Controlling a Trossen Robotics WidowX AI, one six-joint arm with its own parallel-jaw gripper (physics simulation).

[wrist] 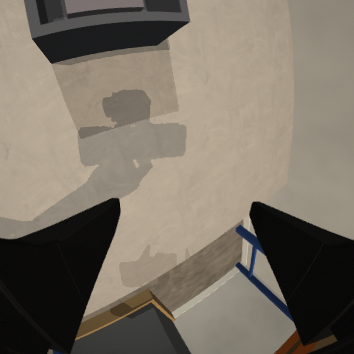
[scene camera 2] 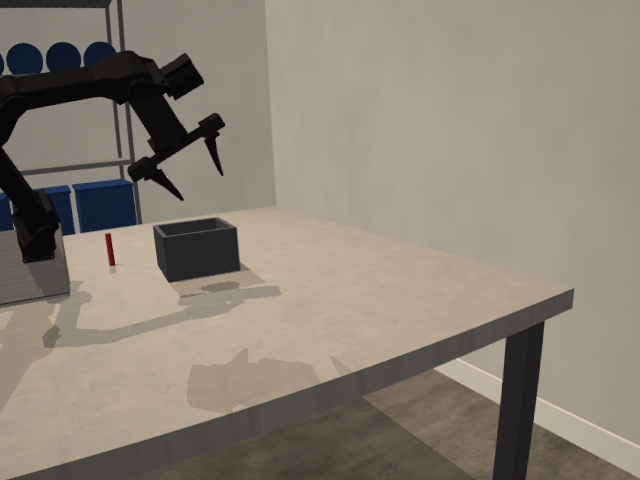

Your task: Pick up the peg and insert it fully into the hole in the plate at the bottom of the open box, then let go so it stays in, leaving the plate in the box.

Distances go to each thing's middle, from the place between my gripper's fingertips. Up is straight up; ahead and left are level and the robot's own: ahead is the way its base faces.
The dark grey box (scene camera 2: 185,250) is 20 mm ahead of my hand, 220 mm to the left of it and 160 mm below it.
